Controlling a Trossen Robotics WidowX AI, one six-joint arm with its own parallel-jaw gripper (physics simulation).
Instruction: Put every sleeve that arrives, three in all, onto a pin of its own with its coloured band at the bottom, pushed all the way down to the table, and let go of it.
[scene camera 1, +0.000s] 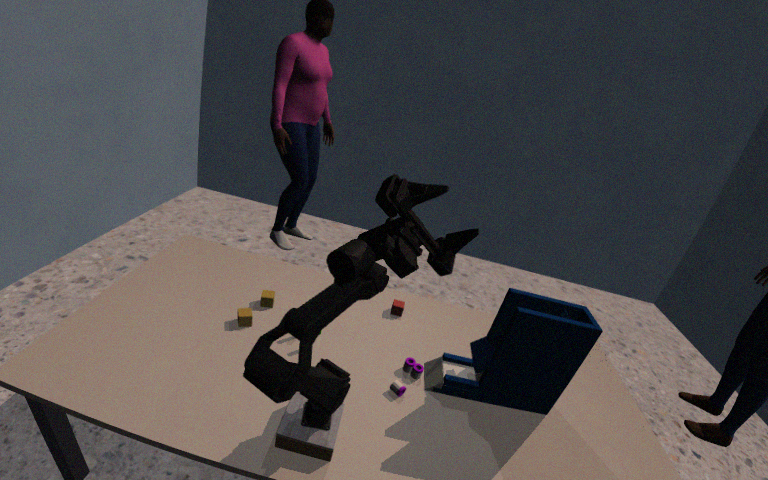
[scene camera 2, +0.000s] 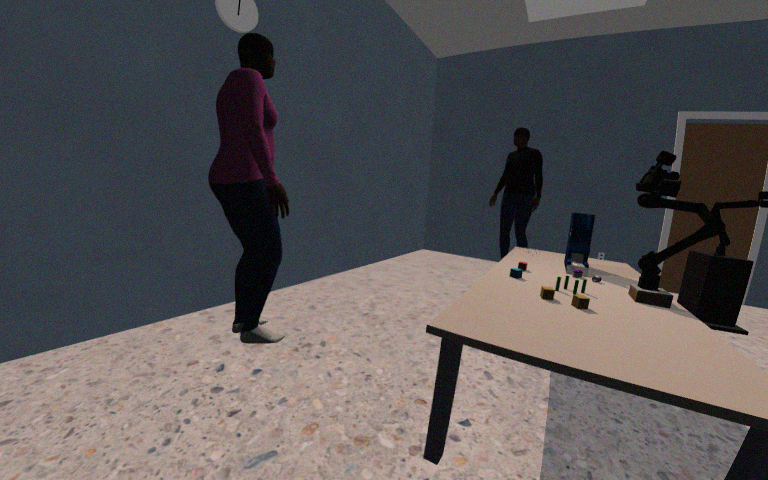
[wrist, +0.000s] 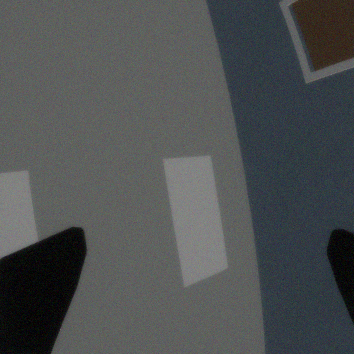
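Two grey sleeves (scene camera 1: 408, 366) (scene camera 1: 416, 373) stand upright side by side before the blue chute, purple bands at the top. In the scene camera 2 view they blur together as a purple-topped shape (scene camera 2: 577, 273). A third sleeve (scene camera 1: 395, 387) (scene camera 2: 596, 278) lies on its side, its purple band facing away from the arm's base. Several bare green pins (scene camera 2: 557, 283) (scene camera 2: 566, 281) (scene camera 2: 576, 286) (scene camera 2: 583, 285) stand upright between the yellow cubes and the sleeves; the arm hides them in the scene camera 1 view. My gripper (scene camera 1: 463, 209) (wrist: 211, 243) is open and empty, high above the table, facing ceiling and wall.
The tall blue chute (scene camera 1: 532, 362) (scene camera 2: 578, 237) stands beyond the sleeves. Two yellow cubes (scene camera 1: 267, 298) (scene camera 1: 244, 317) (scene camera 2: 547, 292) (scene camera 2: 579, 301), a red cube (scene camera 1: 397, 307) (scene camera 2: 522, 265) and a teal cube (scene camera 2: 515, 272) lie around the pins. Two people stand beyond the table.
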